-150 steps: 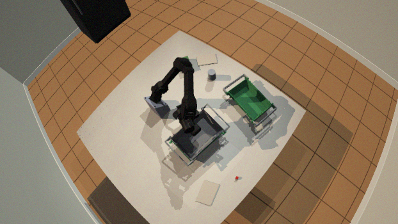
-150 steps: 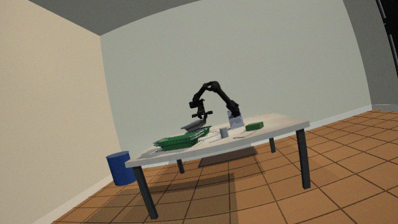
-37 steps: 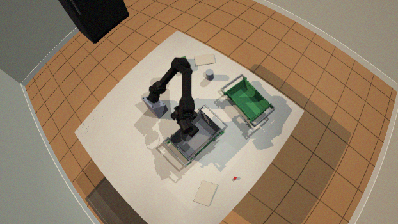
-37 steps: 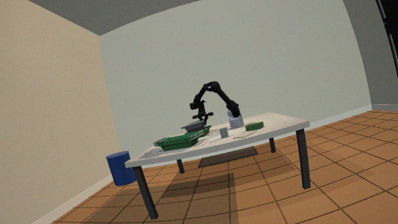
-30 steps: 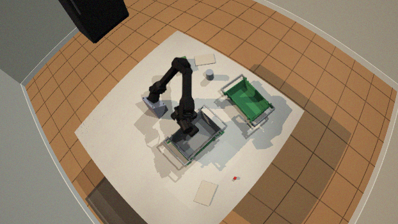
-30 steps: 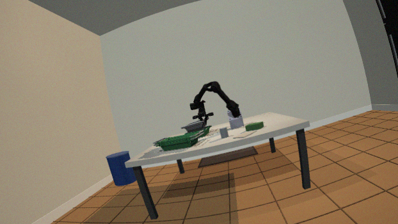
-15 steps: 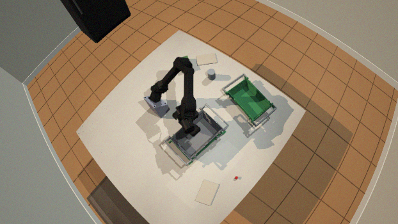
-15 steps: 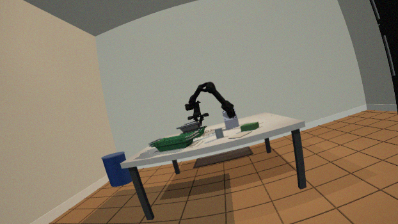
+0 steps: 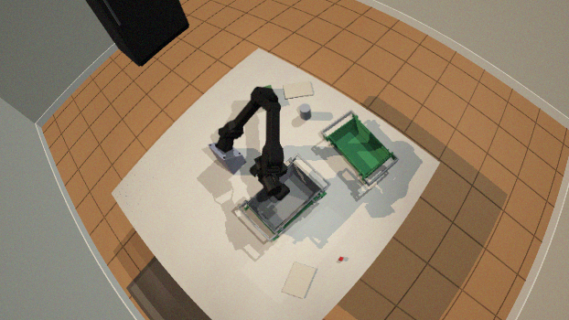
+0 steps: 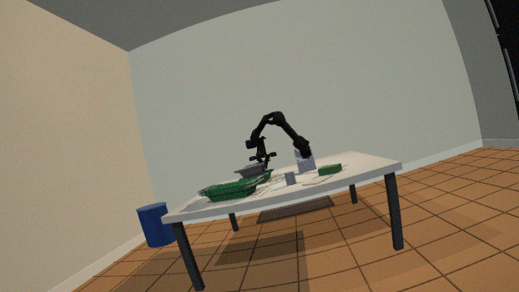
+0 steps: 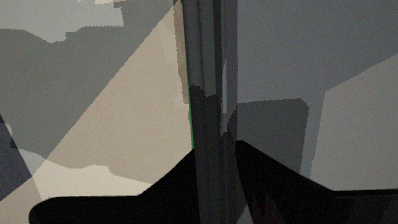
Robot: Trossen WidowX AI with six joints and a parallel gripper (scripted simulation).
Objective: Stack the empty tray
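My gripper tip is now 70 mm short of the grey tray, 30 mm below it and 20 mm to the left of it. The rest, counted from my gripper tip: green block: 420 mm to the left, 350 mm behind, 70 mm below; then grey cylinder: 430 mm to the left, 110 mm behind, 50 mm below; then red block: 410 mm ahead, 100 mm to the right, 80 mm below.
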